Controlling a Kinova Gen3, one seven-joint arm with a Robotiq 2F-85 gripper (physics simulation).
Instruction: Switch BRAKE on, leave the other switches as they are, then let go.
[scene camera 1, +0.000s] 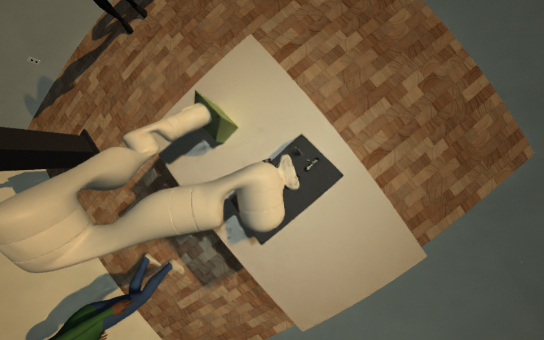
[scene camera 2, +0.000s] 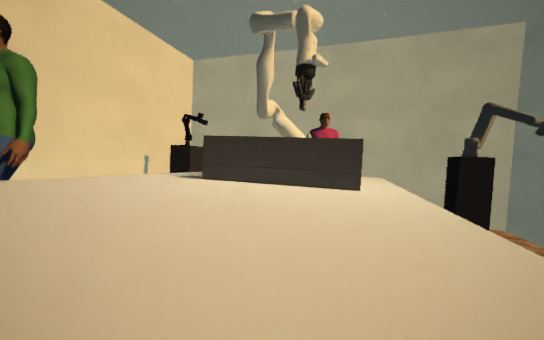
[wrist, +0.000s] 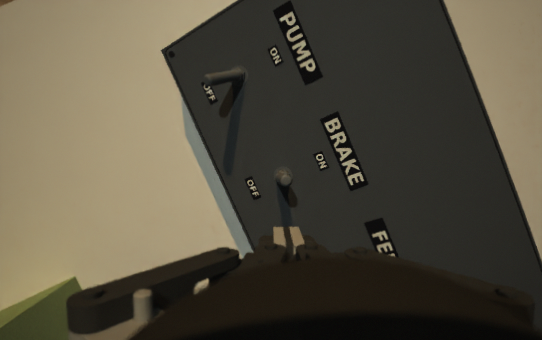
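Seen in the pictures: gripper, between the fingertips: (scene camera 2: 302, 110) (wrist: 285, 244); arm's base, origin of its link: (scene camera 1: 205, 113).
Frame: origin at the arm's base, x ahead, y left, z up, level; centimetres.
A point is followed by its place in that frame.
Note:
The dark switch panel (scene camera 1: 300, 200) {x 58.1, y 5.8, z -4.0 cm} (scene camera 2: 282, 160) {x 62.3, y 4.7, z -9.8 cm} (wrist: 425, 125) {x 57.3, y 7.8, z -4.3 cm} lies on the pale table. In the wrist view the BRAKE lever (wrist: 284, 176) {x 43.0, y 8.6, z -4.2 cm} is seen nearly end-on, between its OFF and ON labels. It looks close to upright and leans clearly toward neither label. The PUMP lever (wrist: 225, 76) {x 41.4, y 20.0, z -6.3 cm} leans to OFF. The FEED label (wrist: 382, 242) {x 49.8, y -2.3, z -6.8 cm} shows in part; its lever is hidden by the gripper. My gripper (scene camera 2: 303, 106) {x 41.8, y 6.7, z 9.7 cm} (wrist: 285, 244) {x 41.8, y 6.7, z 9.7 cm} is shut and empty, well above the panel. Its tips appear just below the BRAKE lever in the wrist view, apart from it.
A green block (scene camera 1: 225, 122) {x 9.3, y 4.2, z -1.4 cm} (wrist: 45, 305) {x 9.3, y 4.5, z -10.5 cm} stands on the table (scene camera 1: 350, 250) {x 101.5, y 6.4, z -17.4 cm} (scene camera 2: 200, 260) {x 117.5, y 12.4, z -17.4 cm} by my arm's lower end. Beyond the table are a person in green (scene camera 1: 87, 322) (scene camera 2: 17, 95), one in pink (scene camera 2: 325, 131), and a grey arm (scene camera 2: 482, 122) on a dark pedestal.

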